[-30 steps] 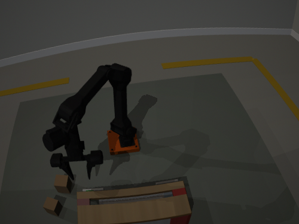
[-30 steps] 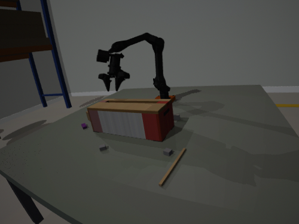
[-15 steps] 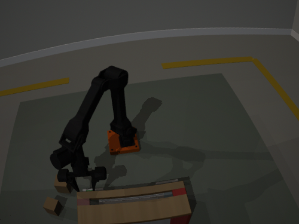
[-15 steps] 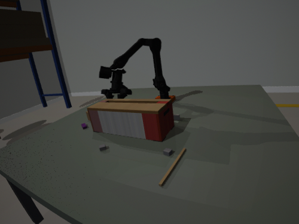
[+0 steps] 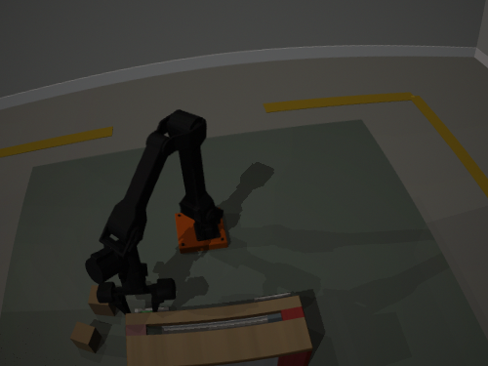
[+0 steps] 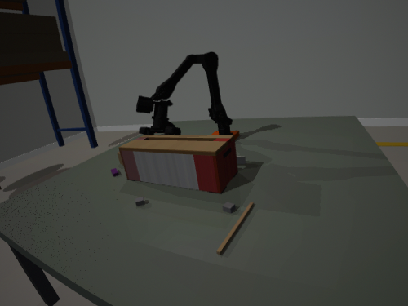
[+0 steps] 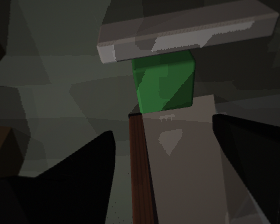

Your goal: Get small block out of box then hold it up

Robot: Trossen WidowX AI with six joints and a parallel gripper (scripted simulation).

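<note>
Right now the green block is 20 mm behind my gripper tip, 10 mm to the left of it and 30 mm below it. The rest, counted from my gripper tip: wooden stick (330 mm ahead, 430 mm to the left, 40 mm below); then purple piece (140 mm ahead, 140 mm to the right, 40 mm below); then box (80 mm ahead, 160 mm to the left, 20 mm above).
</note>
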